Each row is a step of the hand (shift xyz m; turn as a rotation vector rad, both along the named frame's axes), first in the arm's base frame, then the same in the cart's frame.
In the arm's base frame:
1: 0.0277 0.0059 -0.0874 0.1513 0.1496 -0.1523
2: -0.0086 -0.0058 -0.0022 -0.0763 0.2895 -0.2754
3: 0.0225 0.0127 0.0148 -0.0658 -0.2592 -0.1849
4: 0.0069 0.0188 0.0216 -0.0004 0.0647 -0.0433
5: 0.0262 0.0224 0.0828 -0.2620 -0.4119 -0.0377
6: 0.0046 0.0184 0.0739 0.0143 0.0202 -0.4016
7: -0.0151 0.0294 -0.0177 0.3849 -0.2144 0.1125
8: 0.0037 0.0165 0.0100 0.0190 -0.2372 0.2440
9: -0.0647 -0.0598 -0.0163 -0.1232 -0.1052 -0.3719
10: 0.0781 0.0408 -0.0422 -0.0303 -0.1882 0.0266
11: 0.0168 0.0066 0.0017 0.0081 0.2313 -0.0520
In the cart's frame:
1: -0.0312 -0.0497 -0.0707 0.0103 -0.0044 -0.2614
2: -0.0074 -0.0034 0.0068 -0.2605 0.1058 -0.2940
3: 0.0251 0.0117 -0.0109 -0.1316 -0.2868 0.0784
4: 0.0161 0.0246 -0.0020 -0.0341 0.0287 -0.0638
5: 0.0677 0.0546 0.0220 -0.1801 -0.2748 0.3630
6: 0.0457 0.0528 0.0308 -0.2320 -0.2019 -0.2595
7: -0.0261 0.0183 -0.0197 0.3978 -0.2197 -0.0152
8: 0.0069 0.0174 -0.0058 0.1900 -0.0646 0.2755
9: -0.0537 -0.0382 0.0607 -0.3078 -0.2473 -0.0931
10: 0.0315 -0.0120 -0.0917 0.0147 -0.1274 0.1435
11: 0.0135 0.0014 -0.0120 -0.0527 0.1546 -0.1720

